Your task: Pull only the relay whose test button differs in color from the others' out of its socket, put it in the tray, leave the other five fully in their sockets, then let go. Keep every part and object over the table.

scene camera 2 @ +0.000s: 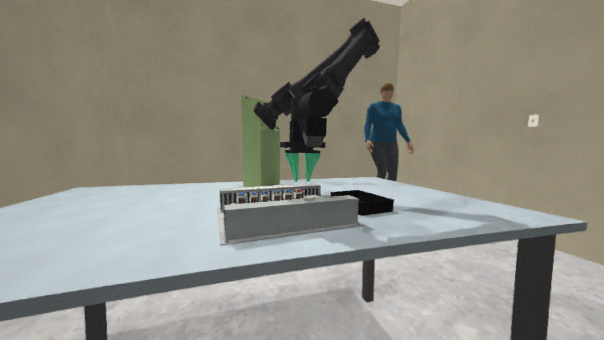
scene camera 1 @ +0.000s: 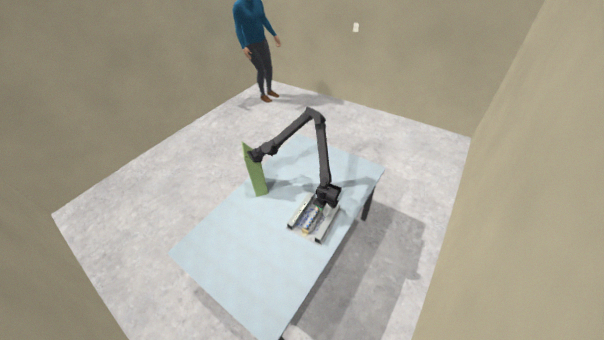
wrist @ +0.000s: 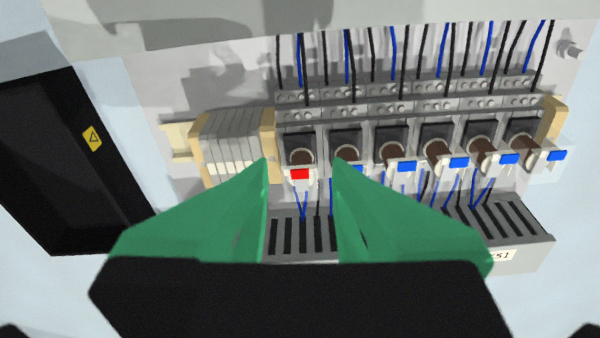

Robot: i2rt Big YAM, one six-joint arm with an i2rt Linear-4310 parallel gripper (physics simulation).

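Frame: origin at the arm's base, x left, y up, z ahead, level; metres.
Where they show: gripper, fingertip midpoint: (scene camera 2: 301,181) (scene camera 1: 321,208) (wrist: 300,169); arm's base at its link origin: (scene camera 2: 264,116) (scene camera 1: 254,157).
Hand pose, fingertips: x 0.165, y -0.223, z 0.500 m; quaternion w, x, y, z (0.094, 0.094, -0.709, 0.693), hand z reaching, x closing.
Things, the pixels of their top centre, and the offset from my fingertips. Level surfaces: height alone.
- relay with the red test button, top centre: (wrist: 301,185) (scene camera 2: 298,189) dx -0.009, dy -0.026, dz -0.029 m
- nearest blue-button relay at its top centre: (wrist: 353,182) (scene camera 2: 287,190) dx -0.036, dy -0.026, dz -0.019 m
- black tray at its top centre: (wrist: 44,190) (scene camera 2: 359,195) dx +0.181, dy -0.060, dz -0.118 m
- table at its surface level: dy -0.095 m
The relay with the red test button (wrist: 300,174) (scene camera 2: 299,191) sits in its socket at the end of the row, beside the beige end stop and the grey terminal blocks. The other five relays, such as the nearest blue-button relay (wrist: 346,152) and the far one (wrist: 524,142), have blue buttons and sit in their sockets. My gripper (wrist: 300,169) (scene camera 2: 302,180) has green fingers that stand part open and empty. In the wrist view the red button shows between the fingertips; in scene camera 2 they hang above the row. The black tray (wrist: 107,247) (scene camera 2: 380,206) lies beside the panel.
Grey wiring ducts (scene camera 2: 290,217) (wrist: 530,260) run along both sides of the relay row, with black and blue wires. The terminal blocks (wrist: 230,145) stand between the row and the tray. A green post (scene camera 1: 256,175) (scene camera 2: 261,155) carries the arm. A person (scene camera 1: 252,30) (scene camera 2: 386,122) stands beyond the table (scene camera 1: 240,270).
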